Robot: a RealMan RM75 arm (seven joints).
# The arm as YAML. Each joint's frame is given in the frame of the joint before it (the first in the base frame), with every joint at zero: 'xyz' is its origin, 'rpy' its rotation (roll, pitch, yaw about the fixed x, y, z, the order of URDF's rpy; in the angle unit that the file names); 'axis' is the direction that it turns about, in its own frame. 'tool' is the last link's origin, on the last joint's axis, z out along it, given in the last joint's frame.
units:
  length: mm
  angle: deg
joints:
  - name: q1
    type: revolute
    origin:
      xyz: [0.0, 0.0, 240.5]
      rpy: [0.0, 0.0, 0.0]
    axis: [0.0, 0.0, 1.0]
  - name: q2
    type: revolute
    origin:
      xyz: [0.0, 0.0, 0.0]
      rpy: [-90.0, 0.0, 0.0]
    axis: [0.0, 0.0, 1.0]
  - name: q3
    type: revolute
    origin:
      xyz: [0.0, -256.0, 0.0]
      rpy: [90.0, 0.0, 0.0]
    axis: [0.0, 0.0, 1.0]
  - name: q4
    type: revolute
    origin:
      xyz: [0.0, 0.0, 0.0]
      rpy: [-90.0, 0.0, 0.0]
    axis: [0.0, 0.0, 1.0]
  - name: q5
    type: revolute
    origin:
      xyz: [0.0, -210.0, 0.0]
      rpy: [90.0, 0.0, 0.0]
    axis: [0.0, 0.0, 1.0]
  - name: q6
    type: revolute
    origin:
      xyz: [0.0, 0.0, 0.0]
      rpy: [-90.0, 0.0, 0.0]
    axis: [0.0, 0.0, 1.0]
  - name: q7
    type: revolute
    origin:
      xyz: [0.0, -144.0, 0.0]
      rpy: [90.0, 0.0, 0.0]
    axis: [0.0, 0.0, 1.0]
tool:
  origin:
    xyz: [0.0, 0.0, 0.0]
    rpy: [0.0, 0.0, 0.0]
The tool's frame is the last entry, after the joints.
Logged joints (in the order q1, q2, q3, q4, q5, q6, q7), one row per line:
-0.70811, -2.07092, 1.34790, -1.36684, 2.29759, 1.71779, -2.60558
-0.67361, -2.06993, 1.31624, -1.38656, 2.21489, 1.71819, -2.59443
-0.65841, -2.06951, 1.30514, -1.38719, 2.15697, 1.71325, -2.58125
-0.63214, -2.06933, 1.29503, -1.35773, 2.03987, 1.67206, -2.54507
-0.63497, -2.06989, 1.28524, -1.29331, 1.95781, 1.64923, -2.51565
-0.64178, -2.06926, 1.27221, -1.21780, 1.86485, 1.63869, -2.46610
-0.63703, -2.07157, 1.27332, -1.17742, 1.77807, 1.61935, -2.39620
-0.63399, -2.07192, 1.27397, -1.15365, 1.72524, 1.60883, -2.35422
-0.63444, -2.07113, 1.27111, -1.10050, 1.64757, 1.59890, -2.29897
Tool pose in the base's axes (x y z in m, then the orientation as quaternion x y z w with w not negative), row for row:
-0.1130, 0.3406, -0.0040, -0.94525, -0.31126, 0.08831, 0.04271
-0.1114, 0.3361, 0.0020, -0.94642, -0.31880, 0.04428, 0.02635
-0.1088, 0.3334, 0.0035, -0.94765, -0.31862, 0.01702, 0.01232
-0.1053, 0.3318, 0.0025, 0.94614, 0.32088, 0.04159, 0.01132
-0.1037, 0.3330, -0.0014, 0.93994, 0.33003, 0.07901, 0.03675
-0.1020, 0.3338, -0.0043, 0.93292, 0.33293, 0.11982, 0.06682
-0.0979, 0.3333, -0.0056, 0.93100, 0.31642, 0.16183, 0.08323
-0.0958, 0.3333, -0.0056, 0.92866, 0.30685, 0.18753, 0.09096
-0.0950, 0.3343, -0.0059, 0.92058, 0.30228, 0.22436, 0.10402
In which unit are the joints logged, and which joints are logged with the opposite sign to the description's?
The joints are logged in radians. Opposite sign: q4.
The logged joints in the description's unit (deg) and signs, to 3 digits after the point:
-40.572, -118.655, 77.229, 78.314, 131.642, 98.422, -149.289
-38.595, -118.598, 75.415, 79.444, 126.904, 98.445, -148.650
-37.724, -118.574, 74.779, 79.480, 123.585, 98.162, -147.895
-36.219, -118.564, 74.200, 77.792, 116.876, 95.802, -145.822
-36.381, -118.596, 73.639, 74.101, 112.174, 94.494, -144.136
-36.771, -118.560, 72.892, 69.775, 106.848, 93.890, -141.297
-36.499, -118.692, 72.956, 67.461, 101.876, 92.782, -137.292
-36.325, -118.712, 72.993, 66.099, 98.849, 92.179, -134.887
-36.351, -118.667, 72.829, 63.054, 94.399, 91.610, -131.721

